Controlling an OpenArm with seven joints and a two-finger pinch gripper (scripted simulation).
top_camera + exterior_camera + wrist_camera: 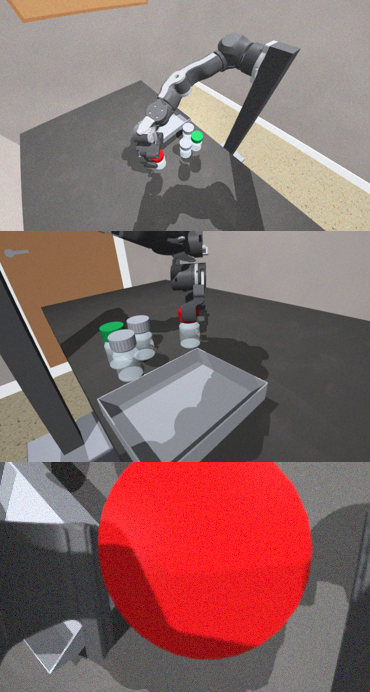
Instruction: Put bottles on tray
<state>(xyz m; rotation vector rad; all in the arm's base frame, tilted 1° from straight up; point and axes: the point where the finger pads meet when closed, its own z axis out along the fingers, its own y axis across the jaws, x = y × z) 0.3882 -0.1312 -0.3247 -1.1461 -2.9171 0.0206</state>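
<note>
Right now my hand is 1 cm past the red-capped bottle, 1 cm to the right of it and 5 cm above it. Round my hand: grey tray: 17 cm behind, 17 cm to the right, 8 cm below; green-capped bottle: 20 cm behind, 5 cm to the left, 5 cm below.
</note>
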